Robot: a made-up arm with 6 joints.
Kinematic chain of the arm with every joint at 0, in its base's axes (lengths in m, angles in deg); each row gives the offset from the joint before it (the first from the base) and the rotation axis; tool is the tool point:
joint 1: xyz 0 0 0.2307 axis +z
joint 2: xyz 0 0.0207 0 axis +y
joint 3: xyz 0 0 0.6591 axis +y
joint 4: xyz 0 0 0.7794 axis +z
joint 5: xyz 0 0 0 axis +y
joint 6: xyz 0 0 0.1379 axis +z
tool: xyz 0 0 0
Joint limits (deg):
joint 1: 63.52..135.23
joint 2: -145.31..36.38
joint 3: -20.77..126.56
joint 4: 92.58..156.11
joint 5: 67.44..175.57
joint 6: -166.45..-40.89
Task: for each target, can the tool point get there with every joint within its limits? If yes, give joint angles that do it. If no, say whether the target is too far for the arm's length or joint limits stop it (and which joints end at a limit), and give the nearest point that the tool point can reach.
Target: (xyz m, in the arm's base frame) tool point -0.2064 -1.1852 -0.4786
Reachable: yes | joints 85.26 -112.10 -8.38 138.85 106.45 -126.88
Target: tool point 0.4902 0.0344 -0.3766
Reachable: no: joint limits stop it (at a limit: joint 1, joint 3, joint 4, joint 5) | nearest point 0.4092 -0.4412 -0.8970 | short by 0.710 m
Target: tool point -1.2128 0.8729 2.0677
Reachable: no: too far | nearest point -0.7451 0.5618 1.4040 | short by 0.869 m
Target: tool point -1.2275 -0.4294 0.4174
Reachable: no: joint limits stop it (at a limit: joint 1, joint 4) | nearest point -0.5573 -0.7633 0.4174 | short by 0.749 m
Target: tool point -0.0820 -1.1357 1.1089
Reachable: yes | joints 93.64 -59.04 15.42 105.01 90.29 -87.09
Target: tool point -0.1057 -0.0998 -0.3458
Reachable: no: joint limits stop it (at a limit: joint 1, joint 2, joint 3, joint 4) | nearest point -0.2539 -0.4286 -0.9475 | short by 0.702 m
